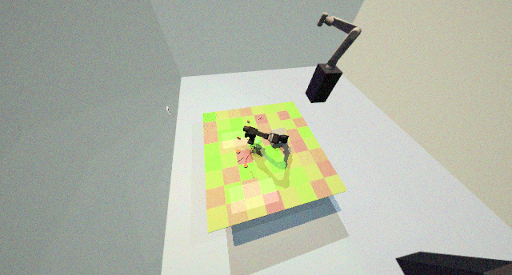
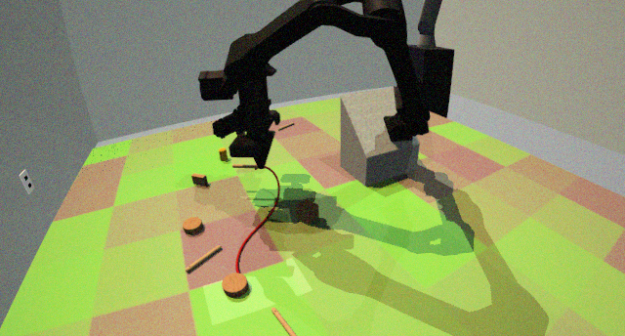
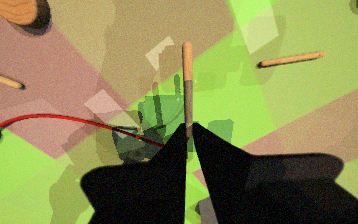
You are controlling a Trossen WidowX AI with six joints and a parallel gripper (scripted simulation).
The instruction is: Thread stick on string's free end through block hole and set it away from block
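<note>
The small block lies 150 mm ahead of my gripper tip, 90 mm to the right of it and 50 mm below it. Round my gripper tip: round wooden button (260 mm to the left, 110 mm ahead, 50 mm below); thin wooden stick (10 mm to the right, 10 mm ahead).
</note>
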